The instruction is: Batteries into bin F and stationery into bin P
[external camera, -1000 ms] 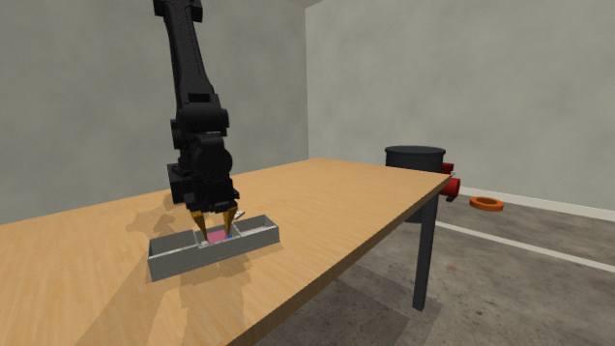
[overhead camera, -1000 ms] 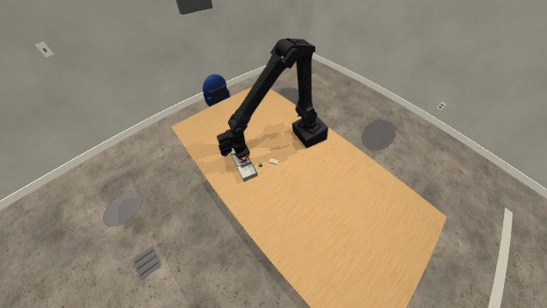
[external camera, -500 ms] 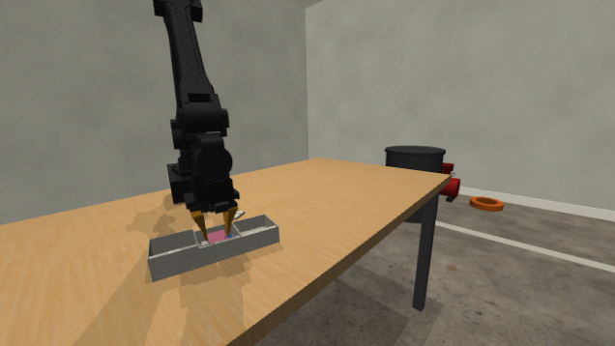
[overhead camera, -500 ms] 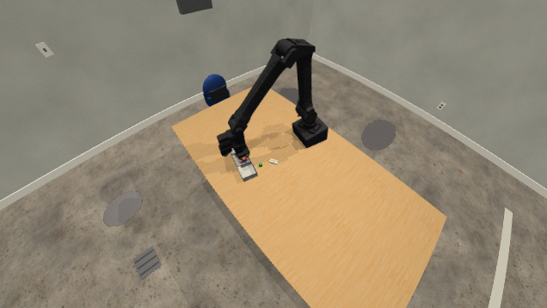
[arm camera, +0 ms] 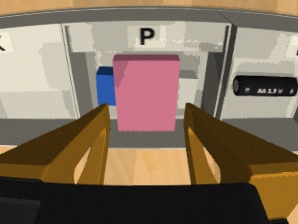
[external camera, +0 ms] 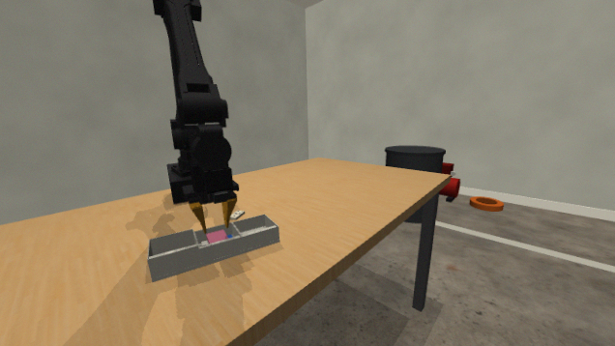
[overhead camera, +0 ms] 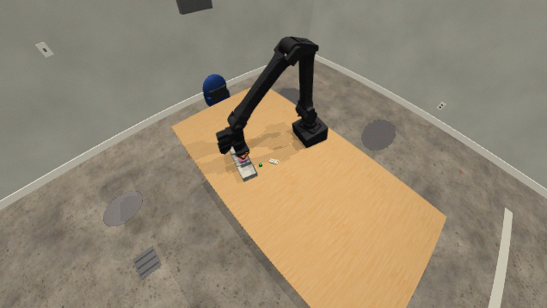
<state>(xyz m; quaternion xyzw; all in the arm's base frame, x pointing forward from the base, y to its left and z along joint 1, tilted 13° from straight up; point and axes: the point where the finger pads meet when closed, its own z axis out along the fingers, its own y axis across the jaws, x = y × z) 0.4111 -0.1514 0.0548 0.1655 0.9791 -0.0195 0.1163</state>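
The pink eraser block lies 30 mm below my hand. Also, from my hand: blue-and-white eraser (40 mm below); then bin rack (10 mm ahead, 30 mm below); then black battery (30 mm behind, 80 mm to the right, 40 mm below).
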